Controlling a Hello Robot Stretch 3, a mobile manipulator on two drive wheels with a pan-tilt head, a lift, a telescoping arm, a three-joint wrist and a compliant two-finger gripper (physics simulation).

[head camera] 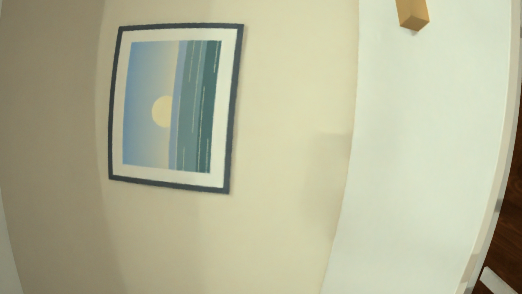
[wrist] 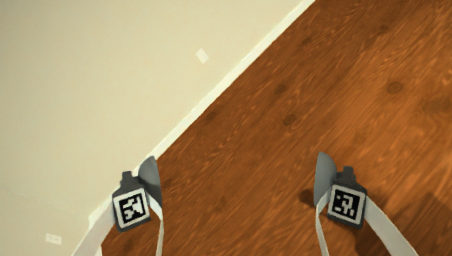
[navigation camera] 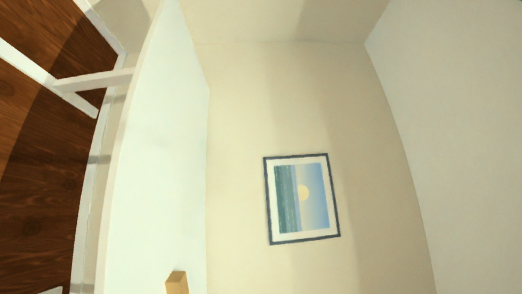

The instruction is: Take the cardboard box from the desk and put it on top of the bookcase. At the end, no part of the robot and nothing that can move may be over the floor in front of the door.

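Frame: origin at the robot's base, x down, y back, z left, level; centimetres.
Seen in the pictures: gripper, fingertip midpoint: (wrist: 236, 172).
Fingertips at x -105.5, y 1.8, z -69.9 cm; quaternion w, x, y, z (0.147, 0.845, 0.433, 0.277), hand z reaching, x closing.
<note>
Pixels of each thing's top centre, then the offset from my fingertips to it. Level surfaces: height alone.
- cardboard box, middle of its top: (head camera: 402, 4) (navigation camera: 184, 288) dx +5.4, dy -74.1, dz +65.9 cm
- white desk, its level: dx +10.4 cm
- wooden floor, its level: dx +105.4 cm
- wall plate, middle of its top: (wrist: 198, 50) dx +59.7, dy +2.6, dz -164.7 cm
The cardboard box (head camera: 414, 16) (navigation camera: 177, 283) rests on the white desk (head camera: 425, 150) (navigation camera: 160, 150). It is cut off at the top edge of the head view and at the bottom edge of the navigation view. My gripper (wrist: 236, 172) is open in the wrist view, its two fingers wide apart with nothing between them. Wooden floor shows beyond and between the fingertips. The box and desk do not show in the wrist view, and the gripper does not show in the head or navigation view. The bookcase and the door do not show in these views.
A framed picture (head camera: 170, 107) (navigation camera: 302, 198) hangs on the wall above the desk. White bars (navigation camera: 95, 80) stand out beside the desk over the wooden floor (navigation camera: 45, 190) (wrist: 300, 100). A pale wall with a white baseboard (wrist: 210, 98) and a wall plate (wrist: 202, 55) borders the floor.
</note>
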